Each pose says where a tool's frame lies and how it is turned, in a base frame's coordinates. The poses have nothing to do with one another.
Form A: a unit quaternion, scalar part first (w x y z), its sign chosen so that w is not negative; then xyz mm.
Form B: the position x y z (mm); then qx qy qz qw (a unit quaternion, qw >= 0). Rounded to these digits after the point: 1 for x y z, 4 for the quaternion.
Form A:
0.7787 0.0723 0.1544 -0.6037 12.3 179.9 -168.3
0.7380 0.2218 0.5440 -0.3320 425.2 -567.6 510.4
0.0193 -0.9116 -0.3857 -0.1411 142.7 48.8 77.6
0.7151 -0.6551 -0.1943 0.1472 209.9 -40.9 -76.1
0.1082 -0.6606 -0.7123 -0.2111 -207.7 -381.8 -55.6
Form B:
12.3 179.9 -168.3 0.0723 0.1544 -0.6037 0.7787
425.2 -567.6 510.4 0.2218 0.5440 -0.3320 0.7380
142.7 48.8 77.6 -0.9116 -0.3857 -0.1411 0.0193
209.9 -40.9 -76.1 -0.6551 -0.1943 0.1472 0.7151
-207.7 -381.8 -55.6 -0.6606 -0.7123 -0.2111 0.1082

